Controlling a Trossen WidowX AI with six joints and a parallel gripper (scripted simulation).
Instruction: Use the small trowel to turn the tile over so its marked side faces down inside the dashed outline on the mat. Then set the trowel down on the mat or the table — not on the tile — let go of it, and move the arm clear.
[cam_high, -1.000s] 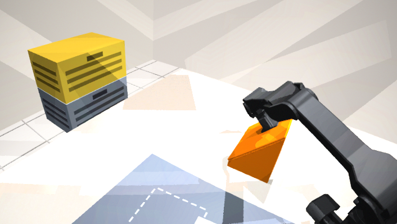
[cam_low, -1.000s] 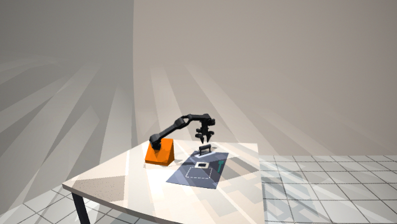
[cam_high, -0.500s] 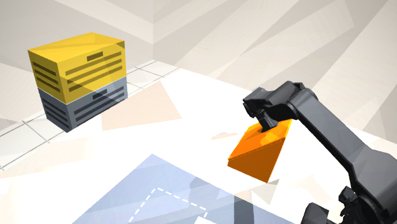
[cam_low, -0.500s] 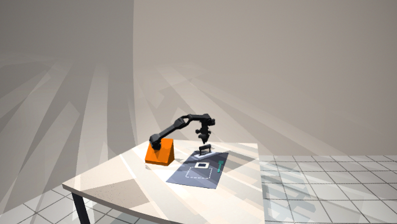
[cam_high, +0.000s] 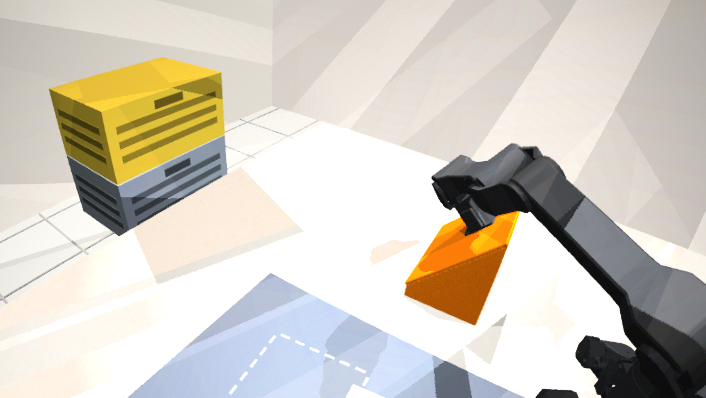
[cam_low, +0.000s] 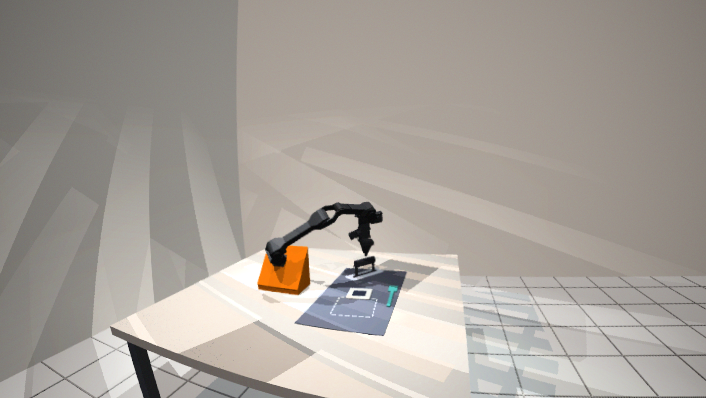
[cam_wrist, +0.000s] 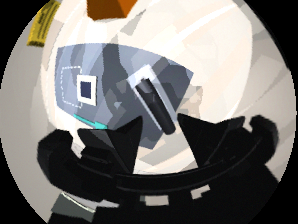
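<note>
The white tile lies 30 mm ahead of my gripper tip, 250 mm to the right of it and 100 mm below it. From my gripper tip the other things lie so: teal trowel 180 mm ahead, 220 mm to the right, 100 mm below; grey mat 40 mm ahead, 240 mm to the right, 130 mm below.
</note>
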